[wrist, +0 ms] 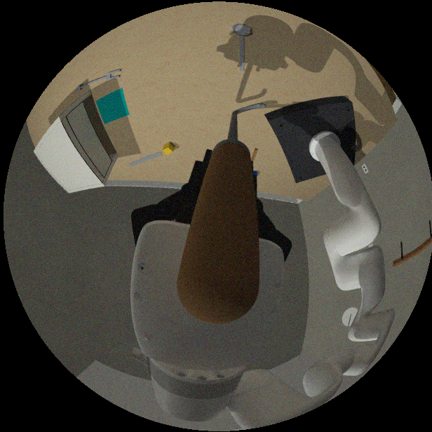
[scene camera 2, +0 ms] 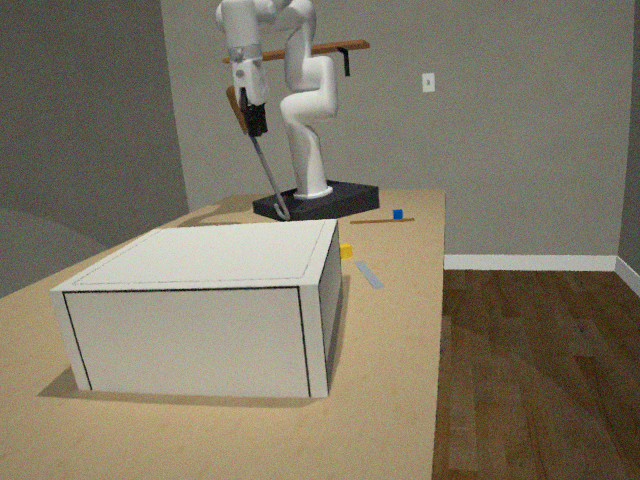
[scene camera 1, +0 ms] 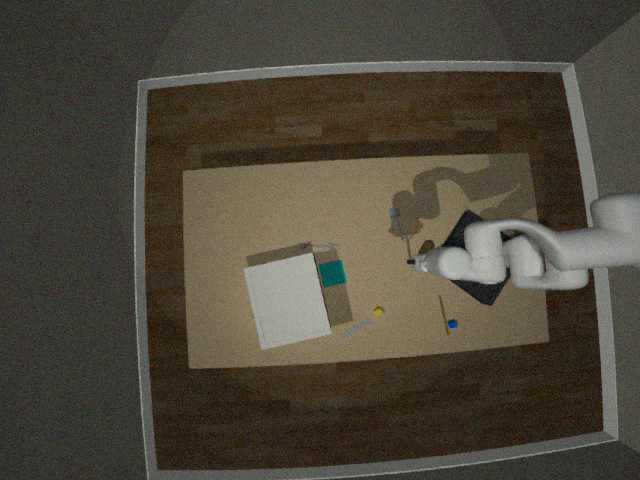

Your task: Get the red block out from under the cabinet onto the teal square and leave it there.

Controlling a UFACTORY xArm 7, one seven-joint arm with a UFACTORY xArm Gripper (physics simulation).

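Where they show: gripper, fingertip midpoint: (scene camera 2: 258, 134); arm's base, link origin: (scene camera 2: 313, 194).
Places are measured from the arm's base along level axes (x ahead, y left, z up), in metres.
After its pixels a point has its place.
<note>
The red block does not show in any view. The white cabinet (scene camera 1: 286, 302) {y 0.170, x 0.809, z 0.081 m} (scene camera 2: 196, 335) {y 0.215, x 0.934, z 0.025 m} (wrist: 72, 165) stands on the table. The teal square (scene camera 1: 332, 273) {y 0.068, x 0.629, z -0.054 m} (wrist: 113, 106) lies flat beside the cabinet's side that faces the arm; the cabinet hides it in scene camera 2. My gripper (scene camera 1: 410, 261) {y 0.007, x 0.341, z 0.211 m} (scene camera 2: 253, 121) (wrist: 225, 163) is shut on a hooked tool, well above the table near the arm's base and apart from cabinet and square. The tool has a thick brown handle (scene camera 1: 427, 246) {y -0.031, x 0.374, z 0.325 m} (scene camera 2: 236, 108) {y -0.026, x 0.372, z 0.276 m} (wrist: 220, 240) and a thin grey rod (scene camera 2: 266, 167) {y 0.013, x 0.328, z 0.130 m} (wrist: 233, 127) slanting down to a hook.
A yellow cube (scene camera 1: 378, 311) {y 0.227, x 0.437, z -0.029 m} (scene camera 2: 345, 251) {y 0.236, x 0.448, z -0.038 m} (wrist: 168, 148) lies beside a grey strip (scene camera 1: 356, 328) {y 0.303, x 0.527, z -0.053 m} (scene camera 2: 369, 274) {y 0.307, x 0.534, z -0.053 m}. A blue cube (scene camera 1: 452, 323) {y 0.283, x 0.116, z -0.029 m} (scene camera 2: 397, 213) {y 0.289, x 0.123, z -0.034 m} is by a thin stick (scene camera 1: 443, 315) {y 0.252, x 0.146, z -0.049 m}. A forked grey tool (scene camera 1: 320, 246) {y -0.047, x 0.681, z -0.048 m} (wrist: 100, 81) lies near the square; another grey tool (wrist: 242, 47) lies farther off.
</note>
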